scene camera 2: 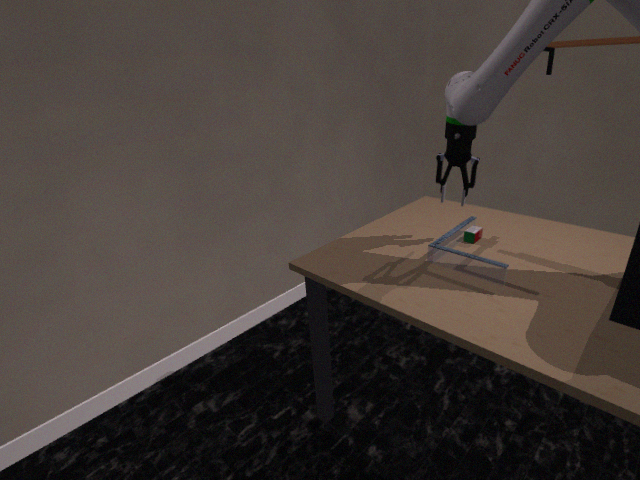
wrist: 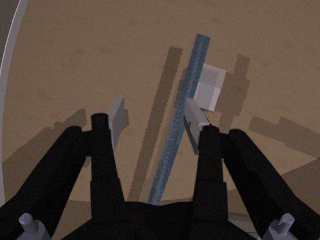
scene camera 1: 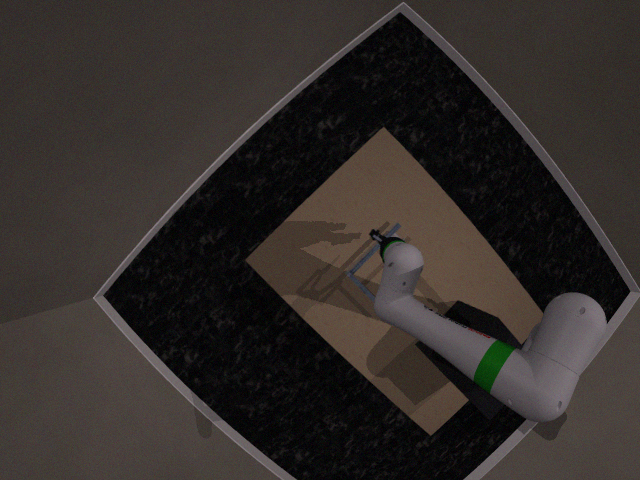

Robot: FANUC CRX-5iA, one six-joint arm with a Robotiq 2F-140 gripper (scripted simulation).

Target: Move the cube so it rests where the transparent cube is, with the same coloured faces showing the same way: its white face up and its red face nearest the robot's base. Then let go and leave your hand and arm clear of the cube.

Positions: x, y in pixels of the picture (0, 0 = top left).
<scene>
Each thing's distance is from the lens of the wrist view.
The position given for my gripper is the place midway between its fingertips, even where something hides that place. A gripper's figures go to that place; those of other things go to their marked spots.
my gripper (wrist: 154, 109): 0.21 m
bar (wrist: 199, 46): 0.29 m
</scene>
